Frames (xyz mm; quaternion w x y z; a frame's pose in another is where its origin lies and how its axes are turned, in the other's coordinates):
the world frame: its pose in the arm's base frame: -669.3 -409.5 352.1 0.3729 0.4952 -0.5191 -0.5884
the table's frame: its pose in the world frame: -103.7 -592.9 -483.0 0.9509 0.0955 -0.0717 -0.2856
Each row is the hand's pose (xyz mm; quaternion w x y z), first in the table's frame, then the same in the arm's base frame.
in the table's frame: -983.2 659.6 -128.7 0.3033 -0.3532 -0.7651 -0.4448
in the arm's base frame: -57.0 -117.0 976.7 0.3756 0.1555 -0.2927 0.8655
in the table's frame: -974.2 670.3 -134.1 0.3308 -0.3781 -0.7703 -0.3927
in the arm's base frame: -58.5 -131.8 978.4 0.3258 0.1673 -0.2645 0.8921
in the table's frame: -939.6 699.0 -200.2 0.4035 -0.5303 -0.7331 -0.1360
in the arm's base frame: -19.2 -201.3 982.3 0.0416 0.2257 -0.1787 0.9568
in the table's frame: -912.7 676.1 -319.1 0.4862 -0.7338 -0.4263 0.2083
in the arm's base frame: 89.3 -258.1 962.7 0.4494 -0.1456 0.0958 -0.8762
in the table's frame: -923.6 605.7 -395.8 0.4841 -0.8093 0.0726 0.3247
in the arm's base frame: 188.0 -242.5 931.6 0.7884 0.1200 0.1255 -0.5901
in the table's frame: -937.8 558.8 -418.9 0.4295 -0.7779 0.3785 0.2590
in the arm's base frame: 230.5 -215.1 912.1 0.8539 0.3178 0.2002 -0.3602
